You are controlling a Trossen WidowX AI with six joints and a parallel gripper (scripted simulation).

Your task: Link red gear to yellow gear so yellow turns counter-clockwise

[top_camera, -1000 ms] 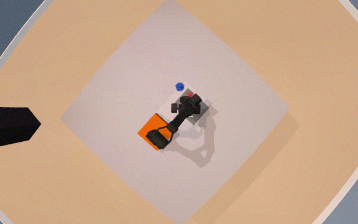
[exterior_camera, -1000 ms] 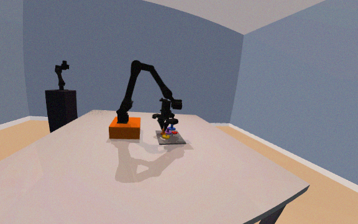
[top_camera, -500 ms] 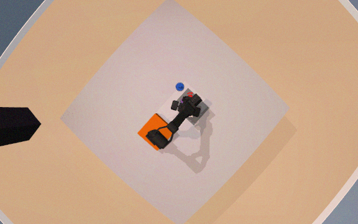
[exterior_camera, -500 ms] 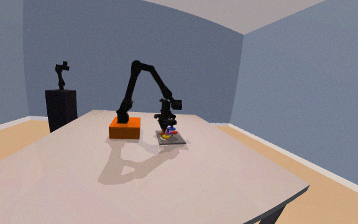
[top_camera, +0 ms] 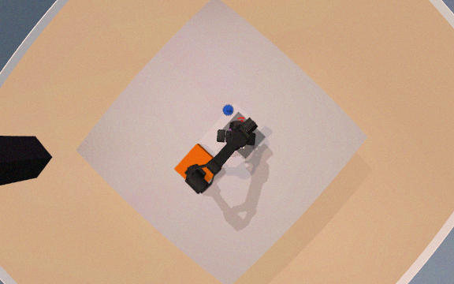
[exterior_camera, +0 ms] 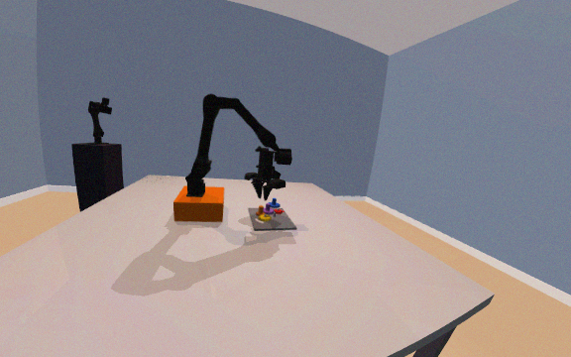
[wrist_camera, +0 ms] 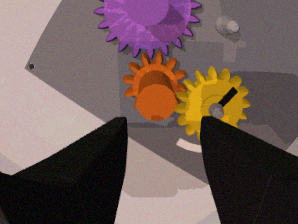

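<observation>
Now: gripper tip 60 mm above the orange gear. The rest, counted from my gripper tip: yellow gear (10 mm ahead, 40 mm to the right, 60 mm below); purple gear (30 mm ahead, 30 mm to the left, 60 mm below); red gear (80 mm ahead, 30 mm to the left, 60 mm below).
</observation>
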